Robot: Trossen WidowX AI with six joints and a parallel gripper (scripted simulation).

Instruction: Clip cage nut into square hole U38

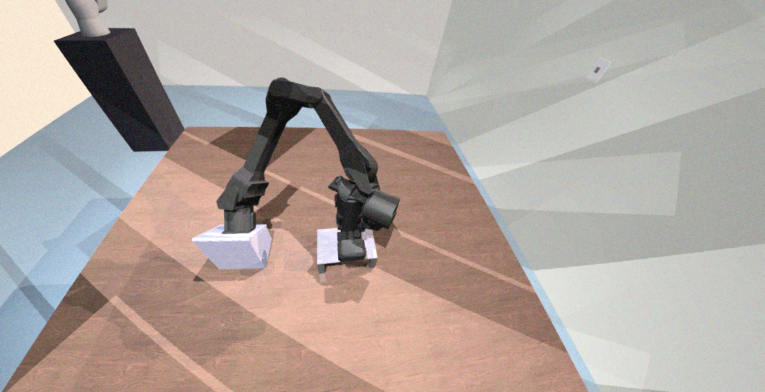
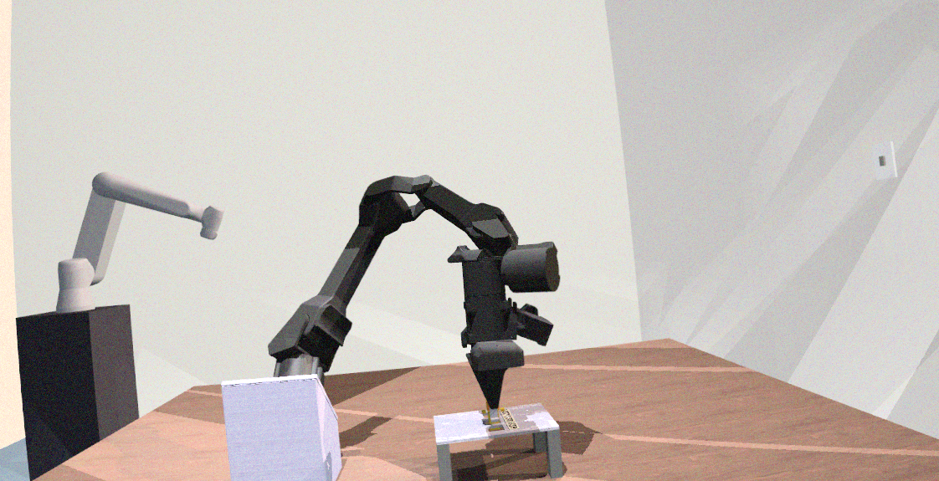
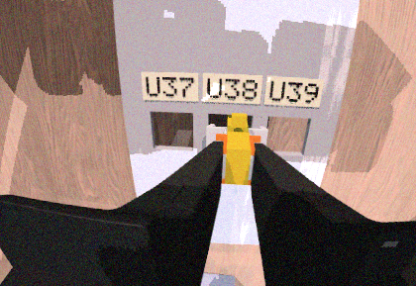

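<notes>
Now: gripper tip 1 cm above the cage nut.
</notes>
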